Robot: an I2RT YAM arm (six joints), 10 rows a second.
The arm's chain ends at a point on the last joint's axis. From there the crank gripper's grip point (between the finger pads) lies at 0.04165 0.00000 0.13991 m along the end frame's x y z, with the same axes.
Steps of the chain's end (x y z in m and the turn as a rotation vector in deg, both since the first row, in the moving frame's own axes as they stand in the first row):
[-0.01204, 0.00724, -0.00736, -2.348, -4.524, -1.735]
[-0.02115, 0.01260, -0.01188, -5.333, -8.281, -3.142]
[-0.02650, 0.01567, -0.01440, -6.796, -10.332, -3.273]
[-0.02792, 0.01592, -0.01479, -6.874, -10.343, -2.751]
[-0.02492, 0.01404, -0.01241, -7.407, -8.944, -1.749]
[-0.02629, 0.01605, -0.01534, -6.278, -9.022, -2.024]
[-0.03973, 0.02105, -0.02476, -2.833, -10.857, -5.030]
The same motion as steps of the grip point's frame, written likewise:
[-0.02313, 0.01194, -0.00460, -2.348, -4.524, -1.735]
[-0.04140, 0.02411, -0.00785, -5.333, -8.281, -3.142]
[-0.05179, 0.03093, -0.01006, -6.796, -10.332, -3.273]
[-0.05329, 0.03164, -0.01049, -6.874, -10.343, -2.751]
[-0.04686, 0.03149, -0.00874, -7.407, -8.944, -1.749]
[-0.04845, 0.03057, -0.01131, -6.278, -9.022, -2.024]
[-0.06664, 0.02564, -0.01951, -2.833, -10.857, -5.030]

